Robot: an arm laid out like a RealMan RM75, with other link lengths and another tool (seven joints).
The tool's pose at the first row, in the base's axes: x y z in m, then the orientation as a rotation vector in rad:
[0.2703, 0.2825, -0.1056, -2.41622, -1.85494, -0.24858]
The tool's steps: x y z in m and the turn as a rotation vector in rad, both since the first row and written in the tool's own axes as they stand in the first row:
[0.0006, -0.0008, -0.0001, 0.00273, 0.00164, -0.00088]
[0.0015, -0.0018, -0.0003, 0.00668, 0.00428, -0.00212]
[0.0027, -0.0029, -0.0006, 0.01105, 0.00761, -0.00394]
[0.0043, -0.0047, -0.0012, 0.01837, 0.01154, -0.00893]
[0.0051, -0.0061, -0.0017, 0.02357, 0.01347, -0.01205]
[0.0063, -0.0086, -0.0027, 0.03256, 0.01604, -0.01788]
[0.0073, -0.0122, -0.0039, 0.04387, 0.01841, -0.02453]
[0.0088, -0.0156, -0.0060, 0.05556, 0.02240, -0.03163]
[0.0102, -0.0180, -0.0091, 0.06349, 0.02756, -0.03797]
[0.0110, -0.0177, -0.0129, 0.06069, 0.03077, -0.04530]
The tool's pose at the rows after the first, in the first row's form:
[0.2697, 0.2833, -0.1054, -2.41274, -1.85449, -0.24785]
[0.2689, 0.2843, -0.1051, -2.40759, -1.85367, -0.24711]
[0.2681, 0.2857, -0.1046, -2.40128, -1.85315, -0.24679]
[0.2668, 0.2876, -0.1038, -2.38996, -1.85535, -0.24450]
[0.2656, 0.2887, -0.1032, -2.38278, -1.85671, -0.24185]
[0.2634, 0.2903, -0.1021, -2.37043, -1.85986, -0.23642]
[0.2601, 0.2920, -0.1008, -2.35597, -1.86326, -0.22859]
[0.2570, 0.2939, -0.0986, -2.33996, -1.86631, -0.22232]
[0.2548, 0.2954, -0.0954, -2.32641, -1.86916, -0.22099]
[0.2550, 0.2954, -0.0915, -2.31999, -1.87768, -0.22785]

